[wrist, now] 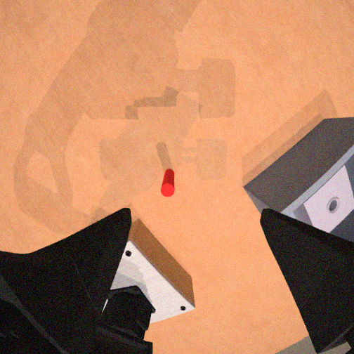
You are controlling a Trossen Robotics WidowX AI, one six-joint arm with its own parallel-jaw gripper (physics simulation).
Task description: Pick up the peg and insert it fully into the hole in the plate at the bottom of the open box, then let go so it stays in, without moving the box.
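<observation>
The red peg (168,182) shows its round top end and a short length of side. It looks upright on the orange surface, a little above the line between the fingertips in the view and nearer the left finger. My gripper (197,215) is wide open and empty, and the peg is not between its fingers. The grey open box (295,155) is at the right, partly hidden by the right finger and cut off by the view's edge. The pale plate (322,215) on its bottom shows a round hole (333,205).
A block (165,295) with a white top, a brown side and small dark holes lies at the lower left, partly behind the left finger. The orange round surface (280,65) carries the arm's shadow. A grey area (300,346) shows at the bottom edge.
</observation>
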